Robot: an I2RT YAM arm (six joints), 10 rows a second.
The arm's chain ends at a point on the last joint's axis. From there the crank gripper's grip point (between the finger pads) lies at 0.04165 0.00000 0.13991 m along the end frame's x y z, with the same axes.
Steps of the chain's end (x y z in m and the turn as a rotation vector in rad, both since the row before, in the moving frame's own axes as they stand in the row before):
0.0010, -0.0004, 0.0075, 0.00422, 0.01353, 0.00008
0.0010, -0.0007, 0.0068, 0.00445, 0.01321, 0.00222
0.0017, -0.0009, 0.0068, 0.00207, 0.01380, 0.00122
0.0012, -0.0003, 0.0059, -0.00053, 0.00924, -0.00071
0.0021, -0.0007, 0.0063, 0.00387, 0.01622, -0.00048
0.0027, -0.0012, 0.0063, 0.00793, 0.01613, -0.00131
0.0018, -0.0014, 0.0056, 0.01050, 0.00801, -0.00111
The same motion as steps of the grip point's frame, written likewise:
0.0029, -0.0010, 0.0069, 0.00422, 0.01353, 0.00008
0.0028, -0.0012, 0.0062, 0.00445, 0.01321, 0.00222
0.0036, -0.0011, 0.0062, 0.00207, 0.01380, 0.00122
0.0025, -0.0003, 0.0055, -0.00053, 0.00924, -0.00071
0.0044, -0.0013, 0.0056, 0.00387, 0.01622, -0.00048
0.0050, -0.0024, 0.0056, 0.00793, 0.01613, -0.00131
0.0029, -0.0029, 0.0053, 0.01050, 0.00801, -0.00111

